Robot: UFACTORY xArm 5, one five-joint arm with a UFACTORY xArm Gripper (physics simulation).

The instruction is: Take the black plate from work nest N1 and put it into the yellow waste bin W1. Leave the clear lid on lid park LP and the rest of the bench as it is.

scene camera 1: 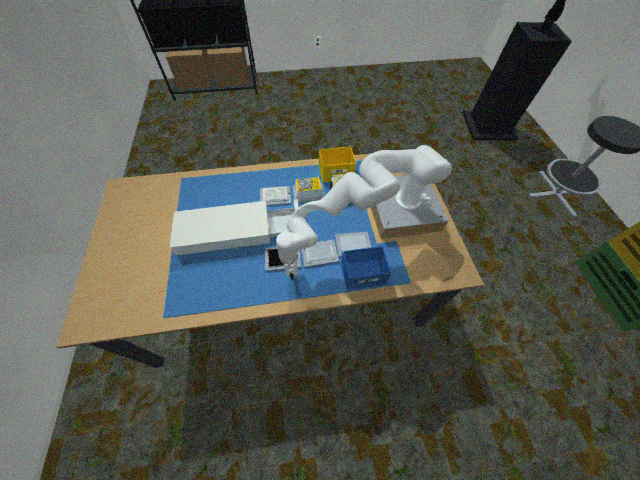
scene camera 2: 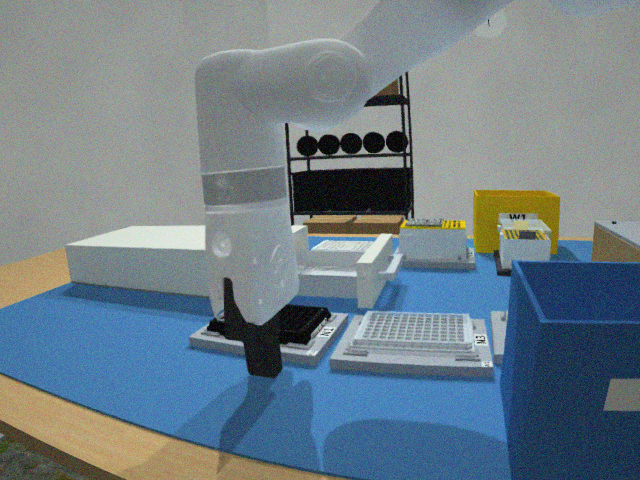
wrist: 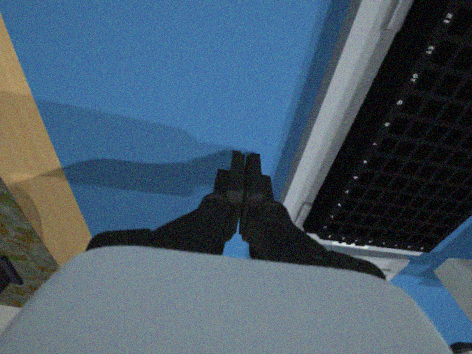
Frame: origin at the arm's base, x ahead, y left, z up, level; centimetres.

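Seen in the pictures: gripper, between the fingertips: [scene camera 1: 292, 274] [scene camera 2: 265, 372] [wrist: 242, 172]; arm's base, origin of its link: [scene camera 1: 408, 200].
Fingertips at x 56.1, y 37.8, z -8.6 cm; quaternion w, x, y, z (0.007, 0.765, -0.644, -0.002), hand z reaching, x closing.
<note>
Offsets run from my fingertips to a thing's top centre. "pt": to the spot under its first point.
The black plate @[dz +2.6, dx +5.0, dy -8.3 cm] [scene camera 1: 273, 258] [scene camera 2: 305, 322] [wrist: 415, 150] lies in work nest N1 @[dz +1.6, dx +5.0, dy -8.3 cm] [scene camera 2: 302, 357] [wrist: 327, 120], a light grey base on the blue mat. My gripper [scene camera 1: 291, 275] [scene camera 2: 264, 369] [wrist: 242, 172] is shut and empty, pointing down over the mat on the front side of the nest, beside the plate and apart from it. It hides part of the plate in scene camera 2. The yellow waste bin W1 @[dz +11.9, dx -20.9, dy -64.7 cm] [scene camera 1: 326, 167] [scene camera 2: 488, 206] stands at the back edge. I cannot read an LP label, so I cannot tell for sure which piece is the clear lid.
A white plate @[dz +2.6, dx -12.3, dy -11.0 cm] [scene camera 1: 320, 253] [scene camera 2: 416, 328] sits on nest N3 to the right. A tall blue bin @[dz +11.9, dx -32.2, dy -0.8 cm] [scene camera 1: 364, 279] [scene camera 2: 578, 356] stands right of it. A long white housing @[pt dz +8.3, dx +34.5, dy -19.3 cm] [scene camera 1: 219, 227] [scene camera 2: 134, 263] stands behind N1. A white box with a yellow top @[dz +7.6, dx -5.7, dy -48.7 cm] [scene camera 1: 308, 195] [scene camera 2: 433, 245] stands further back.
</note>
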